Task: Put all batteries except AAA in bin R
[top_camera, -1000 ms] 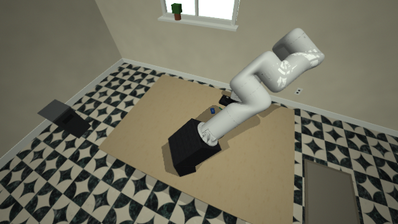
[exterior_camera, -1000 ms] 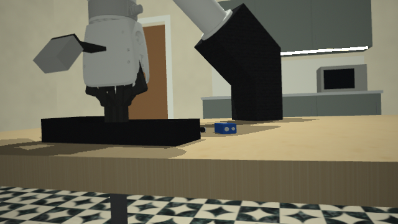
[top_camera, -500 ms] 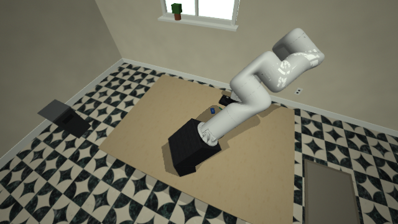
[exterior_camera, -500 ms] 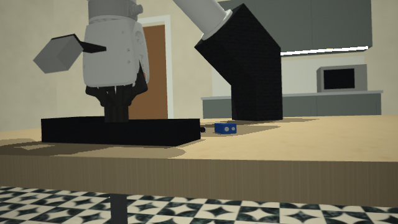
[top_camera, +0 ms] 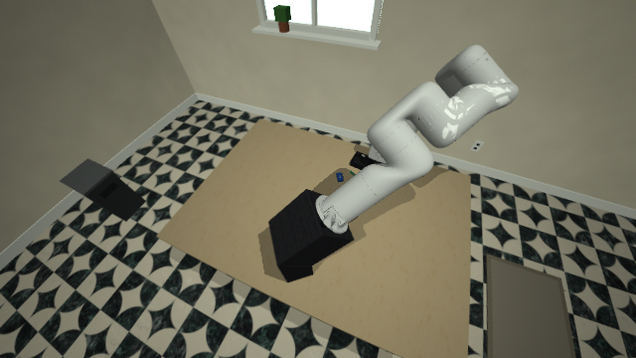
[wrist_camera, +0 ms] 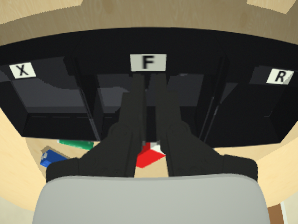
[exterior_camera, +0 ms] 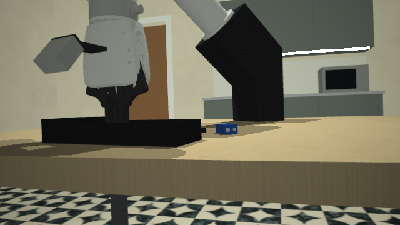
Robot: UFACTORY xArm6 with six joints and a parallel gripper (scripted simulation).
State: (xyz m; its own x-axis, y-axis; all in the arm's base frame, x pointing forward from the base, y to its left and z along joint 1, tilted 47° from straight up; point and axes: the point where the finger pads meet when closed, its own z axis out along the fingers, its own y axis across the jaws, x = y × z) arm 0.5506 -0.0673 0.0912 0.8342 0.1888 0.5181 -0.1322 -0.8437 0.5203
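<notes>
The black bin is 2 cm below my hand. The rest, counted from my hand: red battery 13 cm behind, 3 cm to the right, 3 cm below; red thing 10 cm behind, 3 cm below, 2 cm to the left; green cylinder battery 10 cm to the left, 7 cm behind, 3 cm below.
</notes>
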